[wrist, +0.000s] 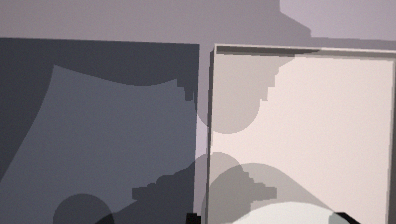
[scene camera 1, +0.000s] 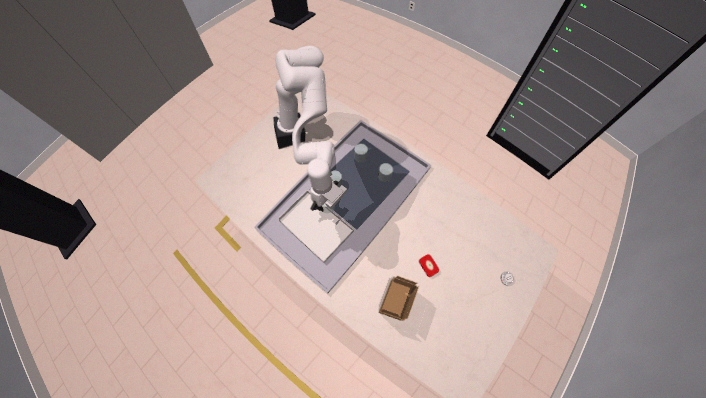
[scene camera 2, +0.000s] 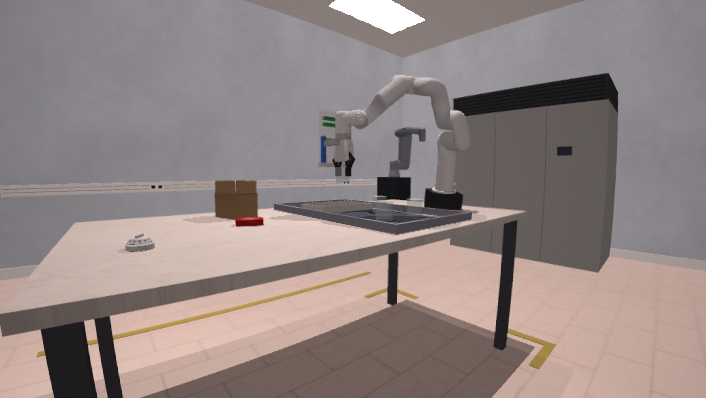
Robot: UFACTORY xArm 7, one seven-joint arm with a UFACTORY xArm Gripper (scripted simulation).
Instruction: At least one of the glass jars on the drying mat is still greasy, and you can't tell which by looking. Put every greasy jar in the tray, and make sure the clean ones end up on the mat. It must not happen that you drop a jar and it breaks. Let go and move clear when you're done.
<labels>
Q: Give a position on a pale tray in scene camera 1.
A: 321, 232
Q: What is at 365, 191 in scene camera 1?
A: A dark drying mat.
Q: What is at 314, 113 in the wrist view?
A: A pale tray.
</labels>
